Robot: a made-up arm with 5 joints. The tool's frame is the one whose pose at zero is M. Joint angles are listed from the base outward.
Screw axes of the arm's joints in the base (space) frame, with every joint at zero. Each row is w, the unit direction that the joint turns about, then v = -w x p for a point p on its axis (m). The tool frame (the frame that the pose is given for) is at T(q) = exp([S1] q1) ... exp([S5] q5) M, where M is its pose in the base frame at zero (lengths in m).
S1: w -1 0 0 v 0 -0.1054 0
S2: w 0 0 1 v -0.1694 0.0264 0
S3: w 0 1 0 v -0.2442 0 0.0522
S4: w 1 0 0 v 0 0.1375 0.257
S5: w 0 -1 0 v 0.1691 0 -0.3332
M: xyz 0.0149 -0.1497 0.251 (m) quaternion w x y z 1 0 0 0
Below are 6 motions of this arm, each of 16 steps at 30 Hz.
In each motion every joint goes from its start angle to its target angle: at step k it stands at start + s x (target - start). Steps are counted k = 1, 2, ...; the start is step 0. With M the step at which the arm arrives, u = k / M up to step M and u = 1 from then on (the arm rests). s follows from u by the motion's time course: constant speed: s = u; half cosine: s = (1 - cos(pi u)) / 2; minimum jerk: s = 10 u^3 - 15 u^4 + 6 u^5.
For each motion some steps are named. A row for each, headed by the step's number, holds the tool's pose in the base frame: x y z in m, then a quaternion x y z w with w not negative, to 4 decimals.
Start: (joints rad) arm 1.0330 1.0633 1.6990 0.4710 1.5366
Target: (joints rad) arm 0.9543 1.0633 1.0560 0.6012 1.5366
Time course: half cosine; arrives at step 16
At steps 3, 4, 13, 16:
3: -0.2659 -0.1850 0.3605 -0.4965 0.1777 0.2280 0.8185
4: -0.2631 -0.1928 0.3458 -0.4833 0.1629 0.2324 0.8282
13: -0.2100 -0.2256 0.1568 -0.2932 -0.0160 0.2688 0.9174
16: -0.2026 -0.2221 0.1371 -0.2698 -0.0347 0.2709 0.9234

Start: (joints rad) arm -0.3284 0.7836 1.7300 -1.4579 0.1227
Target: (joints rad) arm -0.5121 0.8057 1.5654 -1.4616 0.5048
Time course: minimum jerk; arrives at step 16
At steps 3, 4, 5, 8, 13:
3: -0.1041 -0.3150 0.2227 -0.5146 0.2163 0.7415 0.3721
4: -0.1001 -0.3213 0.2166 -0.5061 0.2053 0.7468 0.3795
5: -0.0945 -0.3300 0.2076 -0.4939 0.1896 0.7539 0.3895
8: -0.0709 -0.3625 0.1646 -0.4411 0.1215 0.7800 0.4270
13: -0.0364 -0.3954 0.0910 -0.3622 0.0198 0.8063 0.4673

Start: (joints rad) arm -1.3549 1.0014 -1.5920 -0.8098 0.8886
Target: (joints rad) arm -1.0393 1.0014 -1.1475 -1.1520 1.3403
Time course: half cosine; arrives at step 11
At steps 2, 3, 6, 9, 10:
2: 0.3007 -0.1362 0.2150 0.2577 -0.7620 -0.5575 0.2053
3: 0.3160 -0.1298 0.2153 0.2342 -0.7789 -0.5408 0.2145
6: 0.3772 -0.1075 0.2081 0.1310 -0.8501 -0.4515 0.2373
9: 0.4240 -0.0976 0.1970 0.0422 -0.9064 -0.3493 0.2339
10: 0.4313 -0.0968 0.1952 0.0278 -0.9149 -0.3299 0.2311

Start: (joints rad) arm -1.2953 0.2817 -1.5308 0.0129 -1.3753
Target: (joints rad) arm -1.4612 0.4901 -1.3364 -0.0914 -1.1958
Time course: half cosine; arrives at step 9
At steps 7, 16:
7: -0.1428 -0.4505 -0.0121 0.6501 -0.1812 0.0977 0.7314
16: -0.1380 -0.4446 -0.0168 0.6549 -0.1863 0.1009 0.7254

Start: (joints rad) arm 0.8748 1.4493 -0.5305 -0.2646 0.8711
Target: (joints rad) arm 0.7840 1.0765 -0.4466 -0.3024 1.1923
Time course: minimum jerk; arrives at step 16
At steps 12, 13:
12: 0.1546 -0.0465 -0.0555 0.0256 -0.4706 0.6366 0.6105
13: 0.1631 -0.0476 -0.0568 0.0228 -0.4806 0.6319 0.6076

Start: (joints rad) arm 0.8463 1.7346 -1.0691 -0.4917 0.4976
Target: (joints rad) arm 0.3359 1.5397 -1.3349 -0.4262 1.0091
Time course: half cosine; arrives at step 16
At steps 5, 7, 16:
5: -0.0289 0.0908 0.0451 0.2122 -0.4657 0.6382 0.5751
7: -0.0109 0.1295 0.0428 0.2706 -0.5393 0.5861 0.5408
16: 0.0564 0.2563 0.1252 0.4208 -0.7408 0.3685 0.3720

